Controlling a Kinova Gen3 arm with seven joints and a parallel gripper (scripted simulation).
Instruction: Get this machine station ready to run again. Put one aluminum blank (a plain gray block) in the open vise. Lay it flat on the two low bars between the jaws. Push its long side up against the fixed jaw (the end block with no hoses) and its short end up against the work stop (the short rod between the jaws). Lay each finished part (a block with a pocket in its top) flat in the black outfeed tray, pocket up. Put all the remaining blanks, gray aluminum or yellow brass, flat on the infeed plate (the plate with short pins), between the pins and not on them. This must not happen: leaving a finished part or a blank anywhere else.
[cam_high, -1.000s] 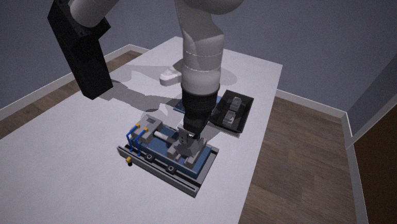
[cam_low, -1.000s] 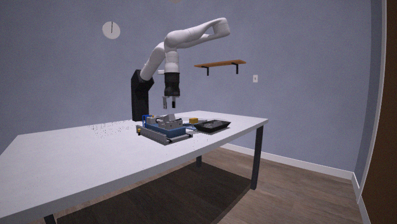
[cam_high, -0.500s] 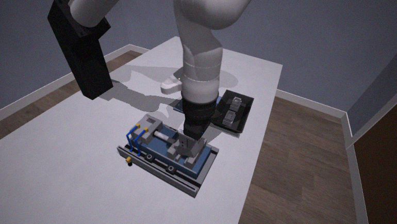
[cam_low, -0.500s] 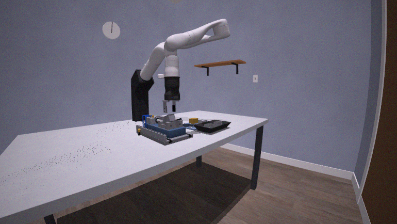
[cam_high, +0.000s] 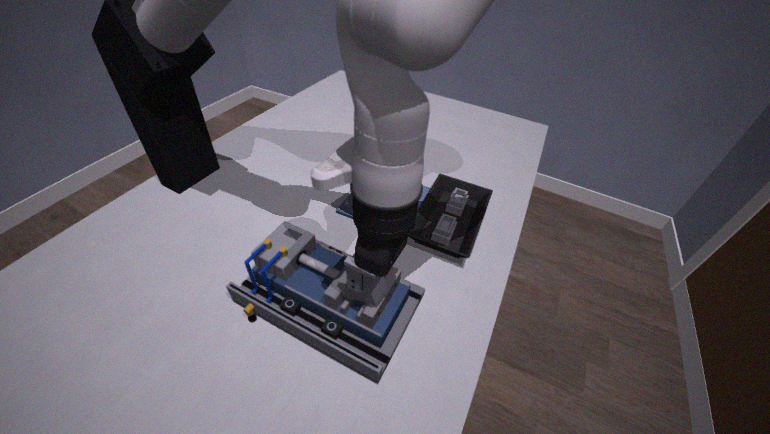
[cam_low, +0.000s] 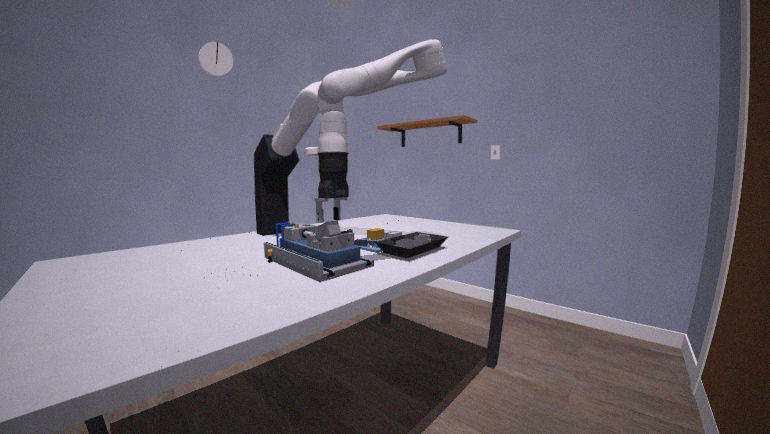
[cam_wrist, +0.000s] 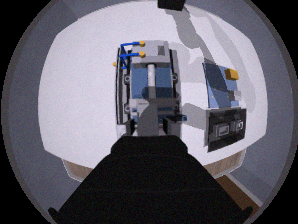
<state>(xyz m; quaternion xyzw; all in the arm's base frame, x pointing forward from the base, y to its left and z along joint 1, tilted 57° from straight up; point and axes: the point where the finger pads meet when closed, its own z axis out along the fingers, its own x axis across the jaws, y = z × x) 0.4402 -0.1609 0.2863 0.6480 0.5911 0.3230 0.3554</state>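
Right now the gray aluminum blank is 4 cm below my hand. Also, from my hand: black outfeed tray (10 cm ahead, 30 cm to the left, 14 cm below); fixed jaw (3 cm ahead, 1 cm to the left, 7 cm below); vise (7 cm behind, 2 cm to the left, 11 cm below).
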